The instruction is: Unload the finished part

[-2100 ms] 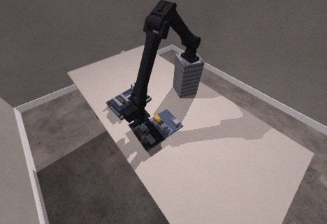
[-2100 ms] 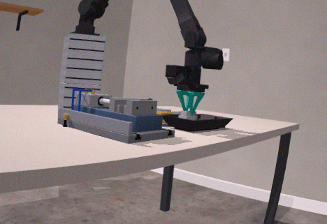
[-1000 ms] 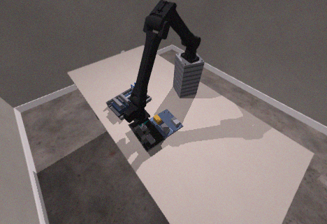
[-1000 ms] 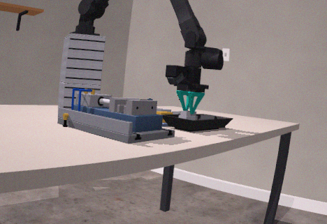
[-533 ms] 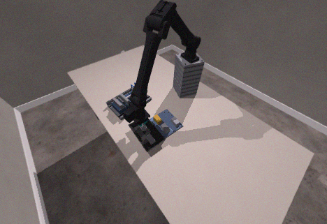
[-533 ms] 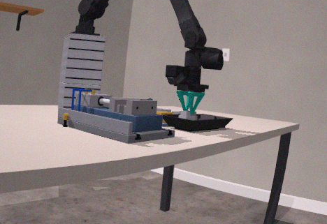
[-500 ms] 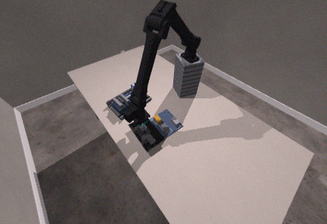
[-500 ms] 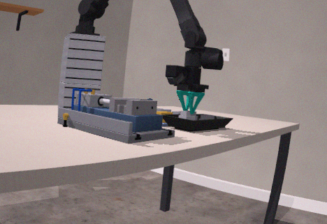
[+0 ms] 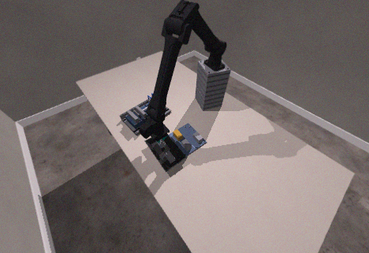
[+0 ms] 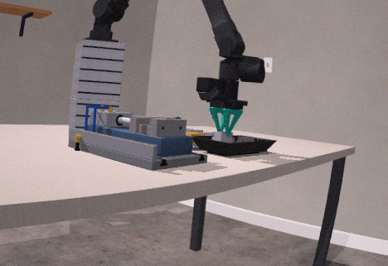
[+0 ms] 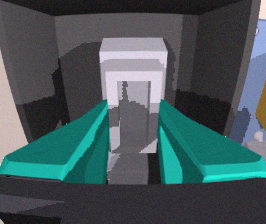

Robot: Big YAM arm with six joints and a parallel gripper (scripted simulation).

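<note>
My hand is 120 mm past the yellow block and 40 mm above it. The rest, counted from my hand: blue fixture plate: 160 mm behind, 40 mm to the left, 60 mm below.
</note>
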